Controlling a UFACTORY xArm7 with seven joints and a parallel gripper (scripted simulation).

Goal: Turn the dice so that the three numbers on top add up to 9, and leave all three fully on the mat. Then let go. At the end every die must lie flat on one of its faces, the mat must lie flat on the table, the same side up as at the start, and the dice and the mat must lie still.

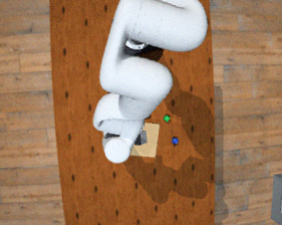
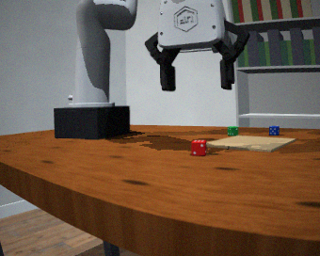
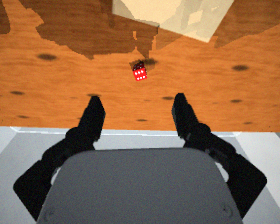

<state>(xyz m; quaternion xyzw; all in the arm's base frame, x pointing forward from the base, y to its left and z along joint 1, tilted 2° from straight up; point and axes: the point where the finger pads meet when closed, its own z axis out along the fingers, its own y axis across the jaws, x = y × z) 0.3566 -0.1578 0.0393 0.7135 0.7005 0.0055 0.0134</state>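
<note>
Now: hand 90 mm above the red die and 10 mm to the left of it. From my hand the other things lie so: blue die: 260 mm to the left, 90 mm below, 90 mm ahead; tan mat: 120 mm to the left, 100 mm below, 60 mm ahead; green die: 240 mm to the left, 90 mm below, 10 mm behind.
</note>
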